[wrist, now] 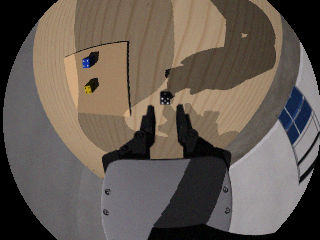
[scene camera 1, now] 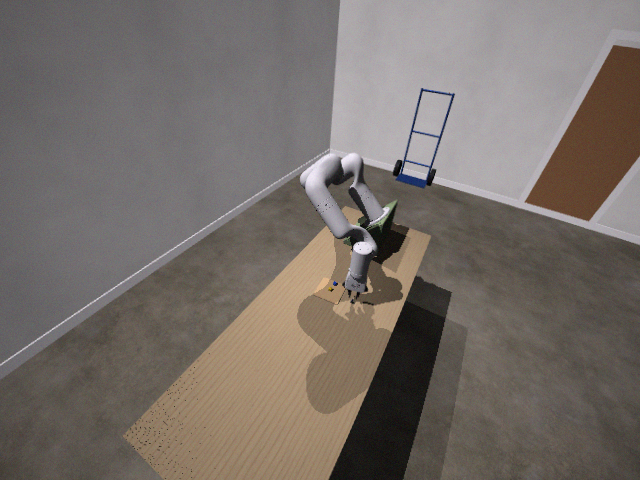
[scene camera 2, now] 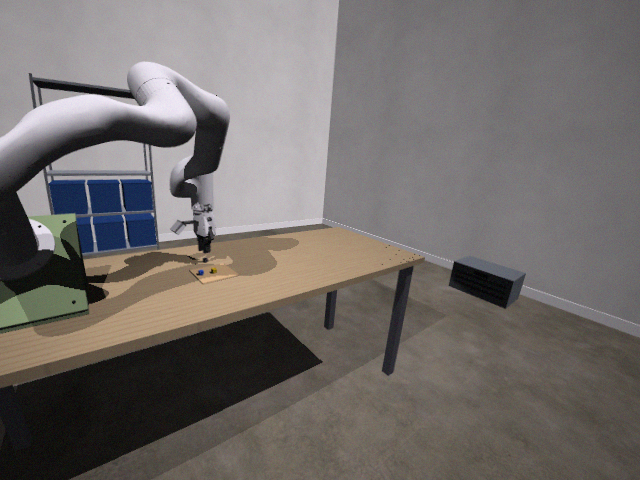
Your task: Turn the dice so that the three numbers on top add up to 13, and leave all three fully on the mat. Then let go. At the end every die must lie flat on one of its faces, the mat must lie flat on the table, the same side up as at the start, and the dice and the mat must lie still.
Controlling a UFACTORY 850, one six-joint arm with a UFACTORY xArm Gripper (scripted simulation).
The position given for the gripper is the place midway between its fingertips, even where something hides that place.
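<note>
The gripper (scene camera 2: 204, 251) appears again in the wrist view, where the gripper (wrist: 165, 113) shares the picture with a tan mat (wrist: 110, 73).
</note>
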